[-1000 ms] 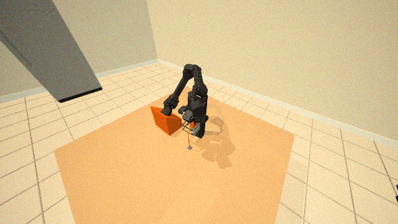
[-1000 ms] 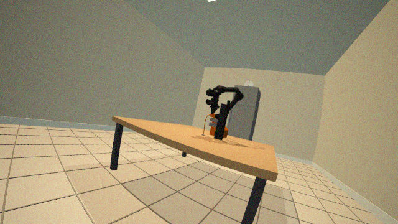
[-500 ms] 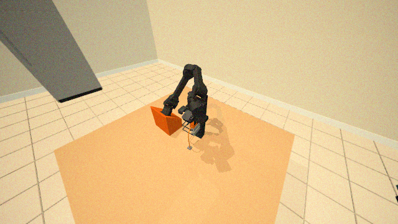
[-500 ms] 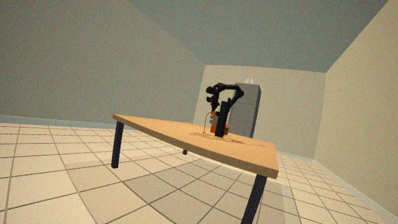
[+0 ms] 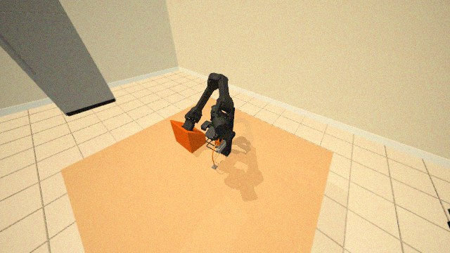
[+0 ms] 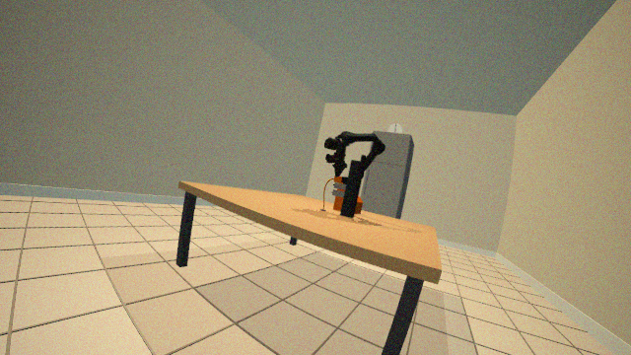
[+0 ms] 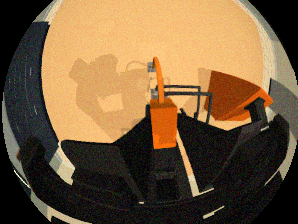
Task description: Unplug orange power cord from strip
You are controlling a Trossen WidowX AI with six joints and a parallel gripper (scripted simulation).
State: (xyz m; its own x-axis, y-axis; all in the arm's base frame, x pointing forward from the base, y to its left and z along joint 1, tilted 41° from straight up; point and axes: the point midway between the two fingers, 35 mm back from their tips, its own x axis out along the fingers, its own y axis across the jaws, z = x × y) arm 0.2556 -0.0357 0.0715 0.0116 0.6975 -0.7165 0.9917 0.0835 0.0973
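My gripper tip is 3 cm to the right of the orange plug and 1 cm past it.
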